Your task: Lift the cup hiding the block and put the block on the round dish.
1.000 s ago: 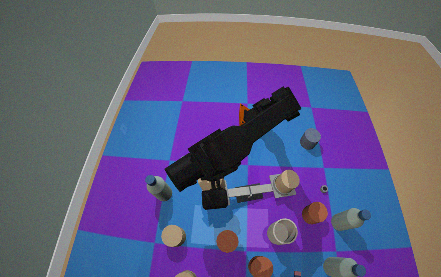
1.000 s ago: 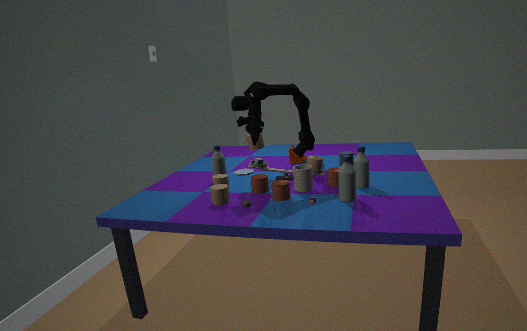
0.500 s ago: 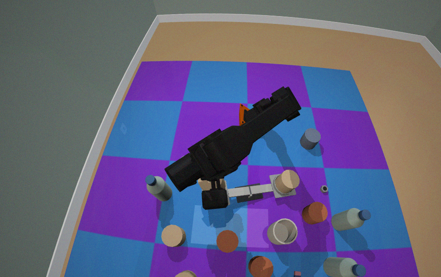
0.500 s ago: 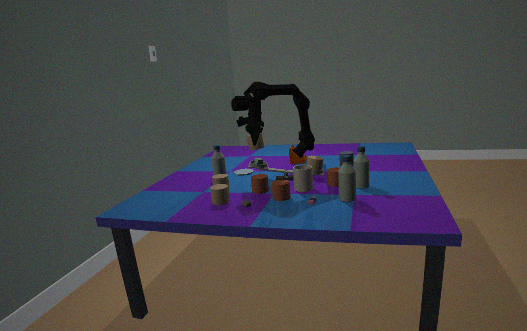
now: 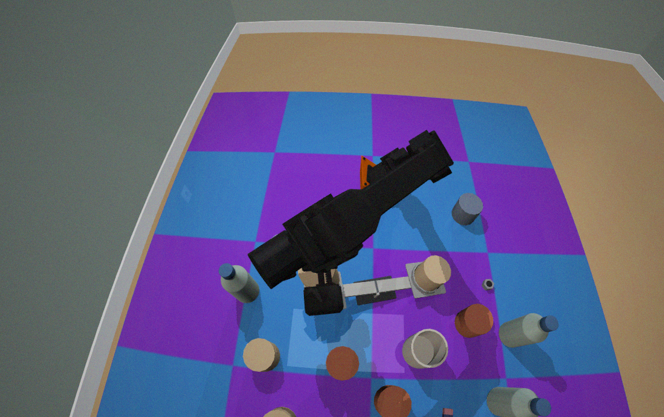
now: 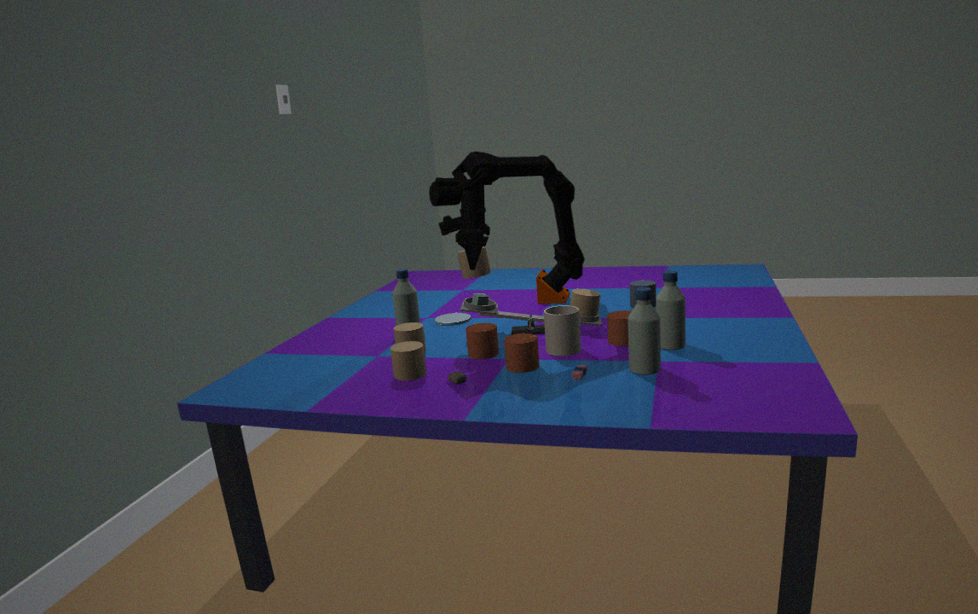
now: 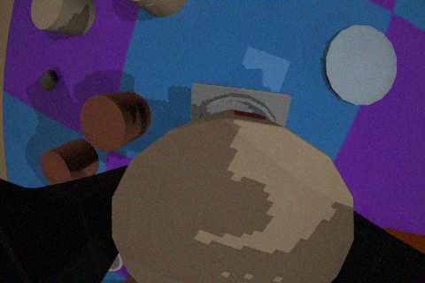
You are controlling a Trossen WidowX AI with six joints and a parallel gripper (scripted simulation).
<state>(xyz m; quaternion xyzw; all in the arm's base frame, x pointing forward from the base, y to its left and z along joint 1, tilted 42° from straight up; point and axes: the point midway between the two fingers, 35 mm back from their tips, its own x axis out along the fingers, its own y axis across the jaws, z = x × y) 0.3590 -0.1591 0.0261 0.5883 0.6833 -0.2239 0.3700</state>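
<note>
Now: gripper tip 10 mm to the right of the pale green block and 80 mm above it. Also, from my gripper tip: nut: 70 mm behind, 430 mm to the left, 160 mm below; then round dish: 110 mm behind, 120 mm to the right, 170 mm below; then grey cylinder: 270 mm behind, 390 mm to the left, 130 mm below.
</note>
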